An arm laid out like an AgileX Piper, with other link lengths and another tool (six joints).
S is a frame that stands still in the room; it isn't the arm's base.
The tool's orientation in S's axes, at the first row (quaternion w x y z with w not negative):
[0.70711, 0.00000, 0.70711, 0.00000]
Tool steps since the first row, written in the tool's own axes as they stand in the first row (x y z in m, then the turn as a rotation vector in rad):
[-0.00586, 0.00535, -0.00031, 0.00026, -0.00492, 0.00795]
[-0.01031, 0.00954, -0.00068, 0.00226, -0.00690, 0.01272]
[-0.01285, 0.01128, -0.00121, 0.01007, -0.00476, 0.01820]
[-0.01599, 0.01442, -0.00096, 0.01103, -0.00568, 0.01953]
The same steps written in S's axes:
[-0.00031, 0.00535, 0.00586, 0.00795, -0.00492, -0.00026]
[-0.00068, 0.00954, 0.01031, 0.01272, -0.00690, -0.00226]
[-0.00121, 0.01128, 0.01285, 0.01820, -0.00476, -0.01007]
[-0.00096, 0.01442, 0.01599, 0.01953, -0.00568, -0.01103]

